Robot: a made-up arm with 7 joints. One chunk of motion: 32 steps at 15 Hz.
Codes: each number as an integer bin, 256 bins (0 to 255) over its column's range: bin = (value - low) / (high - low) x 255, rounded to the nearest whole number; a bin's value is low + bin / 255 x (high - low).
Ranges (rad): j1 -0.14..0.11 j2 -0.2..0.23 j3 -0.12..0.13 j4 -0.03..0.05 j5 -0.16..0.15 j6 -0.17..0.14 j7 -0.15..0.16
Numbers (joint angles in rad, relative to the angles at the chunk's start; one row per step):
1: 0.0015 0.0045 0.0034 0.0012 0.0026 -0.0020 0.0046
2: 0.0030 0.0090 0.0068 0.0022 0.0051 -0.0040 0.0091
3: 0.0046 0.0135 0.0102 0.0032 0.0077 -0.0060 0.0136
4: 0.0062 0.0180 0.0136 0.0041 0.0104 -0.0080 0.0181
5: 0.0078 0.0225 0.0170 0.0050 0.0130 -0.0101 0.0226
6: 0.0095 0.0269 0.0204 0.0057 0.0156 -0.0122 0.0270
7: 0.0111 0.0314 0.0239 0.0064 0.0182 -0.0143 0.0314
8: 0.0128 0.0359 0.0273 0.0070 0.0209 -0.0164 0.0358
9: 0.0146 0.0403 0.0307 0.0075 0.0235 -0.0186 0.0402
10: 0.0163 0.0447 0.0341 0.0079 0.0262 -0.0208 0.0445
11: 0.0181 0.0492 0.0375 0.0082 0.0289 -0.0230 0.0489
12: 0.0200 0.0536 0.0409 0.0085 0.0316 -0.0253 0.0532
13: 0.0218 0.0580 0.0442 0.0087 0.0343 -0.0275 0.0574
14: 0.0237 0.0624 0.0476 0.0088 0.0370 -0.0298 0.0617
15: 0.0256 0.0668 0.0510 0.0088 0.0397 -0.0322 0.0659
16: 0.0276 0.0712 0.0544 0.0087 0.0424 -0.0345 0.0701
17: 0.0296 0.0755 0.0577 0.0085 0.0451 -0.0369 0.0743
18: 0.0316 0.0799 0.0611 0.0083 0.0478 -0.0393 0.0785
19: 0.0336 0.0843 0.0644 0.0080 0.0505 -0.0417 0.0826
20: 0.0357 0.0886 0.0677 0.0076 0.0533 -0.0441 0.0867
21: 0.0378 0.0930 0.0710 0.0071 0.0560 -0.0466 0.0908
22: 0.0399 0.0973 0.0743 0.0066 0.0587 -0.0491 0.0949
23: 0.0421 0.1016 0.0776 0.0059 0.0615 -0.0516 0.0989
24: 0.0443 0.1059 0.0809 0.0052 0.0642 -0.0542 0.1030
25: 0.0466 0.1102 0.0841 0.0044 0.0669 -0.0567 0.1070
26: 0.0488 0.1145 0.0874 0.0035 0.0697 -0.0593 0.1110
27: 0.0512 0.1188 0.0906 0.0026 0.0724 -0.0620 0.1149
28: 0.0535 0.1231 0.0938 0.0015 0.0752 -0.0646 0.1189
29: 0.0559 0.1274 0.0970 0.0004 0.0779 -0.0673 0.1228
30: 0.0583 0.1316 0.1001 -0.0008 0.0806 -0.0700 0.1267
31: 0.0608 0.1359 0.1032 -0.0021 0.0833 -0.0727 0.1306
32: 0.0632 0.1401 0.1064 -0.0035 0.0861 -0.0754 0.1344
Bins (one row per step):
1: 144 121 126 99 134 138 127
2: 146 124 129 103 136 137 131
3: 147 127 133 106 138 135 135
4: 149 129 136 109 140 133 138
5: 151 132 140 112 142 132 142
6: 152 135 143 114 144 130 146
7: 154 137 147 116 147 128 149
8: 156 140 150 118 149 126 153
9: 158 143 154 120 151 125 156
10: 159 145 157 121 153 123 160
11: 161 148 161 122 155 121 164
12: 163 150 164 123 158 119 167
13: 165 153 167 123 160 117 171
14: 167 156 171 124 162 115 174
15: 169 158 174 124 164 113 178
16: 171 161 178 123 166 111 181
17: 173 163 181 123 169 109 185
18: 175 166 185 122 171 108 188
19: 177 169 188 121 173 106 191
20: 179 171 191 120 175 104 195
21: 181 174 195 118 178 102 198
22: 183 176 198 117 180 99 201
23: 186 179 202 114 182 97 205
24: 188 181 205 112 184 95 208
25: 190 184 208 110 187 93 211
26: 193 187 212 107 189 91 215
27: 195 189 215 104 191 89 218
28: 197 192 218 100 193 87 221
29: 200 194 221 97 196 84 224
30: 202 197 225 93 198 82 228
31: 205 199 228 89 200 80 231
32: 207 202 231 84 202 78 234

